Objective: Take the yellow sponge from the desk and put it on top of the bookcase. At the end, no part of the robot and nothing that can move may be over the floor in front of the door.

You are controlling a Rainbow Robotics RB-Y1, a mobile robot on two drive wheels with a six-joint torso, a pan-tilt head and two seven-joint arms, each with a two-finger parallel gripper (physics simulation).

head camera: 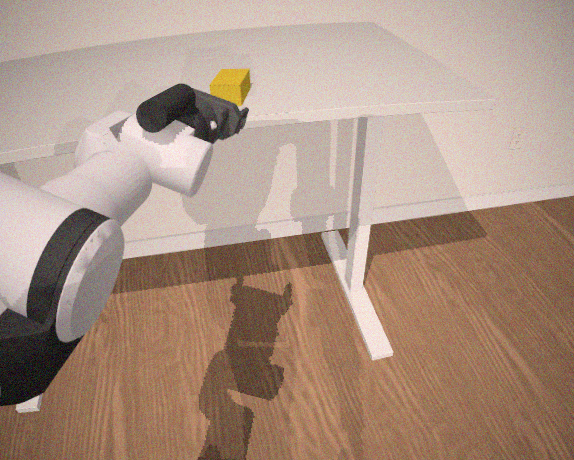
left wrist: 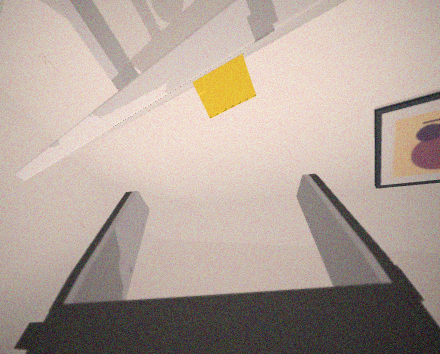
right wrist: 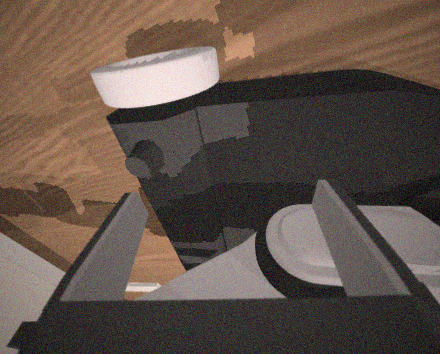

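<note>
The yellow sponge sits on the white desk near its front edge. My left gripper is open and empty at the desk's front edge. In the head camera it appears just below the sponge and partly overlaps it in the picture. In the left wrist view the sponge is above the space between the fingertips, not between them. My right gripper is open and empty, with parts of the robot's base behind it. The bookcase and the door do not show in these views.
A white desk leg with a long foot stands on the wooden floor. A wall is behind the desk. A framed picture hangs at the right in the left wrist view. A white wheel shows in the right wrist view.
</note>
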